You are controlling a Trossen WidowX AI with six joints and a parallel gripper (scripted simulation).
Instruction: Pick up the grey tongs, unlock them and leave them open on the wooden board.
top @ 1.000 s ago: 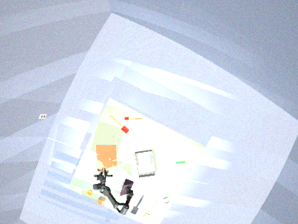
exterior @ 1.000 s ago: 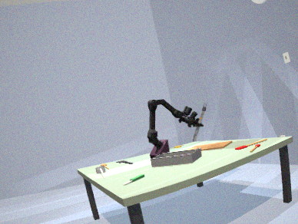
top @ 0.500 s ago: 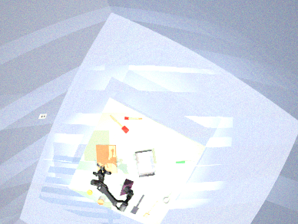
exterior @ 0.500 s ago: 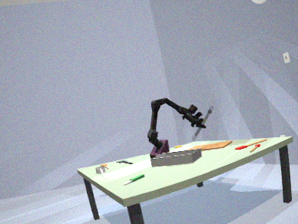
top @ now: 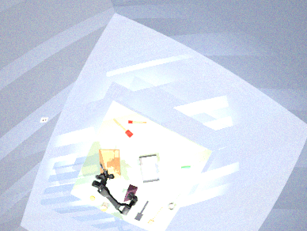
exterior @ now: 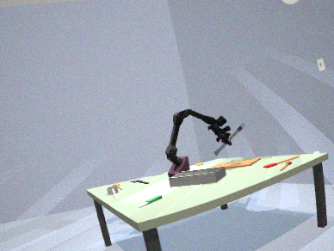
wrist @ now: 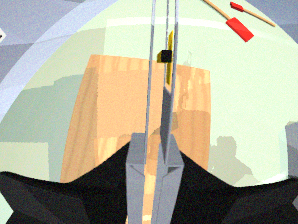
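My gripper tip is 2 cm short of the yellow lock piece, 1 cm to the right of it and 6 cm below it. Also, from my gripper tip: grey roasting tin 11 cm ahead, 44 cm to the right, 13 cm below; then wooden board 2 cm behind, 1 cm to the left, 15 cm below; then red spatula 44 cm ahead, 2 cm to the right, 15 cm below.
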